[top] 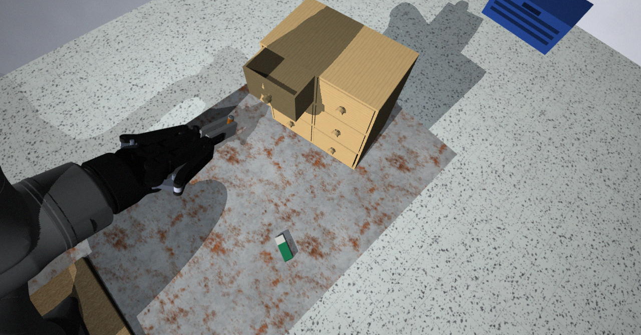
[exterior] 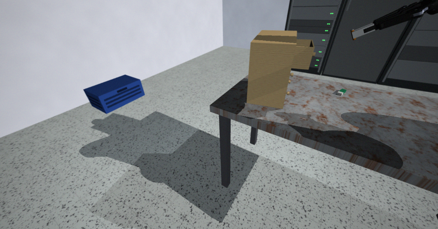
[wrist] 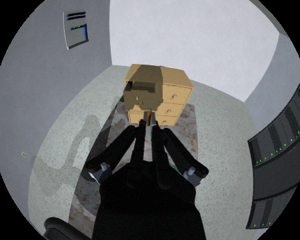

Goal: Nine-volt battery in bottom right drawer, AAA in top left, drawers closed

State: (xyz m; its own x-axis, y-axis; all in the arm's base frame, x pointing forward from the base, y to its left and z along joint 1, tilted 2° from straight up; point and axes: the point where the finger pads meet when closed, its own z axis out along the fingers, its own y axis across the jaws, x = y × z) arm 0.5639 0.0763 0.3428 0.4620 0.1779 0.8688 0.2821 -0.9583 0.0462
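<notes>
Right now the orange AAA battery is 20 mm ahead of my hand, 10 mm to the left of it and 10 mm below it. From my hand the other things lie so: green-and-white nine-volt battery 350 mm below, 180 mm to the right, 10 mm behind; black nine-volt battery 340 mm below, 330 mm ahead.
</notes>
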